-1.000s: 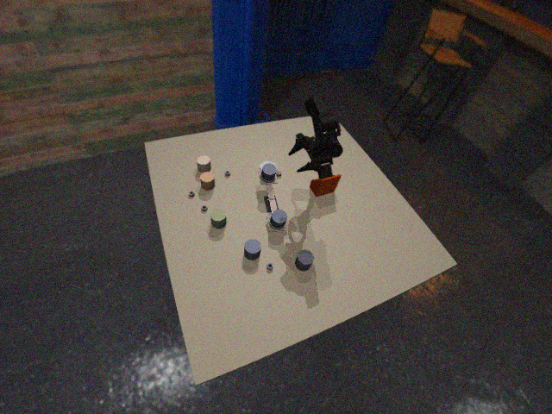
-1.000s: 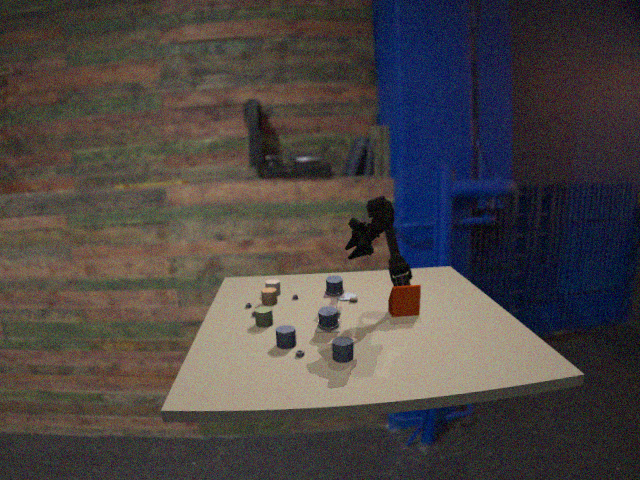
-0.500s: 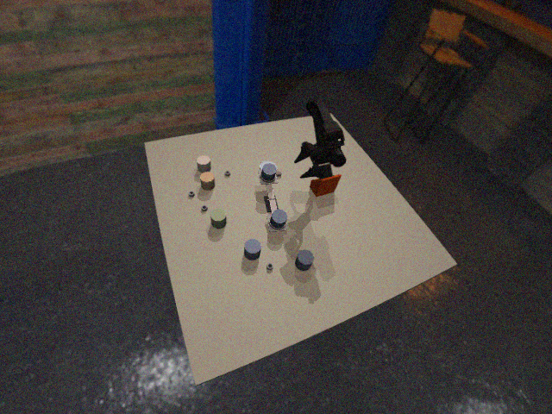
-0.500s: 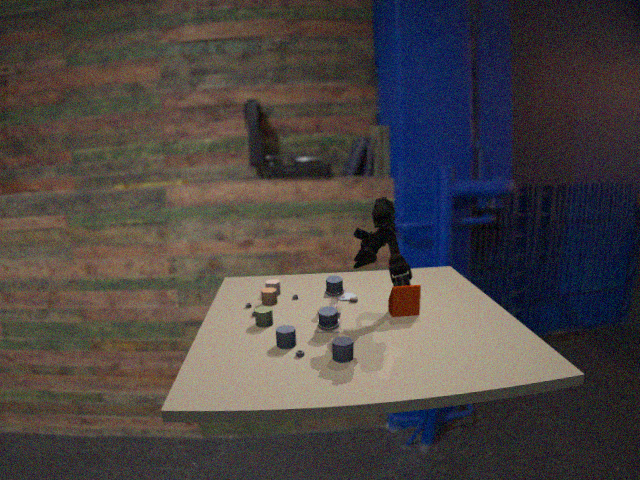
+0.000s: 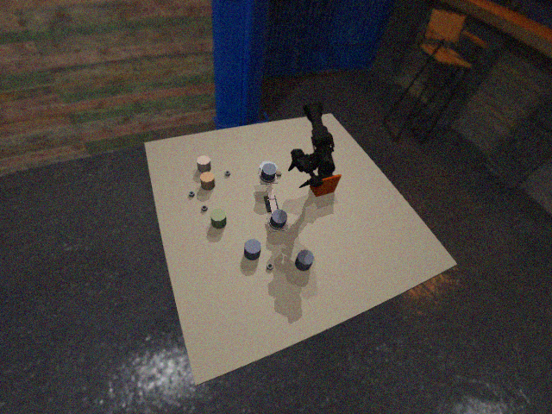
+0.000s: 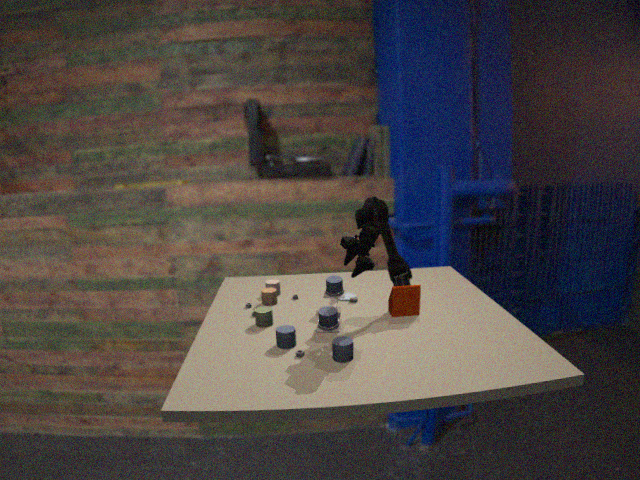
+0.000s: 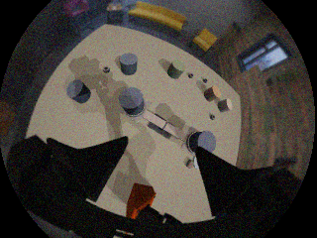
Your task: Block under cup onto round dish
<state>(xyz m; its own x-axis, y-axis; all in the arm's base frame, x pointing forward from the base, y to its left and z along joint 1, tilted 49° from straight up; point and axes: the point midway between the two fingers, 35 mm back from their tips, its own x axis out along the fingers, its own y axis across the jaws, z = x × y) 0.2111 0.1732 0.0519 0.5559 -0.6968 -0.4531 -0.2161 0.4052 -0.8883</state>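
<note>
Now: gripper tip 18 cm above the pale block, 8 cm to the right of it and 8 cm short of it. The rest, counted from my gripper tip: green cup 33 cm ahead, 18 cm below, 1 cm to the left; then balance 18 cm below, 7 cm ahead, 5 cm to the right; then blue-grey cup 18 cm to the right, 11 cm below, 5 cm ahead.
</note>
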